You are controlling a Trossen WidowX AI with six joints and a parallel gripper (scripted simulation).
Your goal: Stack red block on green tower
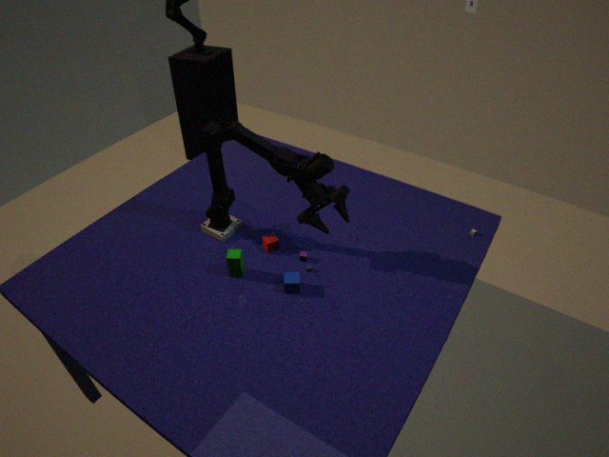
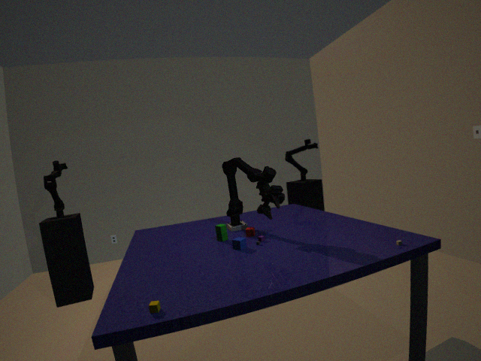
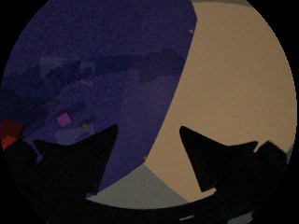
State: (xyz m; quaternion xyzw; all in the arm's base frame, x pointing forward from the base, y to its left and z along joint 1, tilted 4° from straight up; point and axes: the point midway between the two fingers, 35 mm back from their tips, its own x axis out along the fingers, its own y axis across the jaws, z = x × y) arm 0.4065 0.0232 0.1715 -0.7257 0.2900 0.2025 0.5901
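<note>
Right now the red block is 23 cm behind my gripper tip, 2 cm to the right of it and 13 cm below it. From my gripper tip the other things lie so: purple cube: 10 cm behind, 3 cm to the right, 14 cm below; tiny dark cube: 7 cm behind, 7 cm to the right, 14 cm below; blue cube: 8 cm behind, 16 cm to the right, 13 cm below.
</note>
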